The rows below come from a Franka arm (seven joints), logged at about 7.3 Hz.
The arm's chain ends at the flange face. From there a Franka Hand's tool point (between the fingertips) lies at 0.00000 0.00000 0.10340 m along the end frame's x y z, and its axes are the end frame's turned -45 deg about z.
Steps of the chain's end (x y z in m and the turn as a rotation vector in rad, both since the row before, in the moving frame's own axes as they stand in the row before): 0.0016, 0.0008, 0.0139, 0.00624, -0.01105, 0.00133; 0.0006, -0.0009, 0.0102, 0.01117, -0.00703, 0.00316; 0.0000, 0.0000, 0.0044, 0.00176, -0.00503, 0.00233; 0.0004, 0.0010, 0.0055, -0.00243, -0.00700, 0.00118; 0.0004, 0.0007, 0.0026, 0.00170, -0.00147, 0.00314; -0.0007, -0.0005, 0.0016, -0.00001, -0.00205, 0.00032; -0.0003, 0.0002, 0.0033, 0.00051, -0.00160, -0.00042; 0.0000, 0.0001, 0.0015, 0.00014, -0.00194, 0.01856
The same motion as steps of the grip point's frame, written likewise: 0.0002, 0.0004, 0.0139, 0.01223, -0.00340, 0.00133; 0.0014, -0.0015, 0.0102, 0.01287, 0.00293, 0.00316; -0.0002, -0.0005, 0.0044, 0.00480, -0.00231, 0.00233; -0.0011, 0.0007, 0.0055, 0.00323, -0.00667, 0.00118; -0.0002, 0.0005, 0.0026, 0.00224, 0.00016, 0.00314; -0.0003, -0.0010, 0.0016, 0.00144, -0.00146, 0.00032; -0.0004, -0.0002, 0.0033, 0.00149, -0.00077, -0.00042; -0.0002, -0.0001, 0.0015, 0.00147, -0.00127, 0.01856
